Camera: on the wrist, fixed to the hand. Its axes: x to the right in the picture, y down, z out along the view.
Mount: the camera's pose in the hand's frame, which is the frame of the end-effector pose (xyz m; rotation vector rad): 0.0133 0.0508 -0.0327 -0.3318 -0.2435 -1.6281
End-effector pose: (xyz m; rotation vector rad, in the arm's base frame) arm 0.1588 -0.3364 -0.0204 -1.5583 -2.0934 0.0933
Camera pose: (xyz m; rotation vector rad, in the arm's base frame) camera 0.2151 -0.3154 -0.0054 0.4281 -2.9738 -0.6705
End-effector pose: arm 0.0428 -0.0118 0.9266 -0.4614 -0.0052 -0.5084
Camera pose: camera 0.0748 0.0073 0.8772 -0.7902 -0.5776 -2.0647
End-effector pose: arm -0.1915 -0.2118 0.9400 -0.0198 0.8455 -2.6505
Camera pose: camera -0.1911 -0.2365 0.8833 0.8321 -0.7489 1.6983
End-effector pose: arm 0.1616 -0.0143 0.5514 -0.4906 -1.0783 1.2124
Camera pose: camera 0.1639 0.0220 0.5014 0.3499 -1.3688 -0.3641
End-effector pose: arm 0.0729 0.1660 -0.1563 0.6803 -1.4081 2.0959
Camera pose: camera 0.0255 0.1820 -0.1927 1.3036 -0.6821 0.4994
